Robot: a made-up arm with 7 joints.
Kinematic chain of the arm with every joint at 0, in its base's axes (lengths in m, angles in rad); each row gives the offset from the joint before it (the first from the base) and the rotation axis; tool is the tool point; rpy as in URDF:
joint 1: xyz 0 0 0.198 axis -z
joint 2: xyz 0 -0.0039 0.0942 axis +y
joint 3: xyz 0 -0.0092 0.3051 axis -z
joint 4: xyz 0 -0.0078 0.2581 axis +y
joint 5: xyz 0 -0.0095 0.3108 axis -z
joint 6: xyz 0 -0.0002 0.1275 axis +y
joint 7: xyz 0 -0.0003 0.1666 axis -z
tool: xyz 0 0 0 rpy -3.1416 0 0
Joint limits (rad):
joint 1: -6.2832..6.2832
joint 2: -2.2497..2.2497
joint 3: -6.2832..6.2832
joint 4: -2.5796..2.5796
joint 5: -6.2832..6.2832
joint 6: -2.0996..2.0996
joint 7: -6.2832..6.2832
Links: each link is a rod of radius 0.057 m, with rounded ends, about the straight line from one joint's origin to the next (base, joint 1, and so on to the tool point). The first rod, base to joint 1, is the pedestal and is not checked.
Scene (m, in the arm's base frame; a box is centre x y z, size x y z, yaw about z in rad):
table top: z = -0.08
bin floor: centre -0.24 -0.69 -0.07 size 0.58 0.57 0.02 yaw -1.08
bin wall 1: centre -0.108 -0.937 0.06 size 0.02 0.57 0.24 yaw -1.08
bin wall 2: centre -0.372 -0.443 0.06 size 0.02 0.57 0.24 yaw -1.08
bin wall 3: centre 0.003 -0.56 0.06 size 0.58 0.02 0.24 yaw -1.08
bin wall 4: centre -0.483 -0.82 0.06 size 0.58 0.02 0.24 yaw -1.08
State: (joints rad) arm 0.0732 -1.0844 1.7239 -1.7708 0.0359 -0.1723 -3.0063
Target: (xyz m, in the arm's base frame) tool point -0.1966 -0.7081 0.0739
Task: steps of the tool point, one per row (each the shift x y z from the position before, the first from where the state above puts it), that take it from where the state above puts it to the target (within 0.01 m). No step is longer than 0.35 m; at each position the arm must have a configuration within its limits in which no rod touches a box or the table.
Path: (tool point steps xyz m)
1: -0.2022 -0.1123 -0.0739
2: -0.1574 -0.2058 -0.0630
3: -0.0660 -0.2744 -0.0467
4: 0.0561 -0.2949 -0.0269
5: 0.1824 -0.2547 -0.0048
6: 0.2815 -0.1562 0.0171
7: 0.0004 -0.0139 -0.1370
8: -0.0004 0.0139 -0.1415

